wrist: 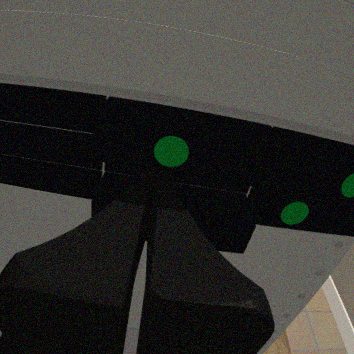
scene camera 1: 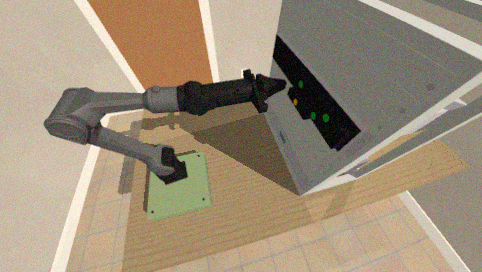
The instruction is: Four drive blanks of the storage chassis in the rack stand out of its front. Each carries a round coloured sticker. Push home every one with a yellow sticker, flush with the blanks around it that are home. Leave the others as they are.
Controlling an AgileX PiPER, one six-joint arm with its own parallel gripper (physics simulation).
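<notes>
The black storage chassis (scene camera 1: 345, 134) (wrist: 45, 105) is set in the grey rack. The yellow sticker (scene camera 1: 295, 102) is on a blank (wrist: 227, 235) that stands out of the front; in the wrist view my fingers hide the sticker. A green sticker (scene camera 1: 300, 84) (wrist: 171, 151) is on the blank above it. Two more green stickers, the lower one (scene camera 1: 313, 115) (wrist: 295, 213) and the upper one (scene camera 1: 326, 118) (wrist: 349, 185), are to the right. My gripper (scene camera 1: 285, 84) (wrist: 153, 191) is shut and empty, its tips close in front of the yellow-stickered blank; contact cannot be told.
The grey rack panel (scene camera 1: 380, 60) (wrist: 150, 45) rises above the chassis, and a grey surface (scene camera 1: 295, 150) extends below its front. The arm's green base plate (scene camera 1: 187, 202) sits on the wooden table top (scene camera 1: 250, 210). An orange panel (scene camera 1: 155, 40) stands behind the arm.
</notes>
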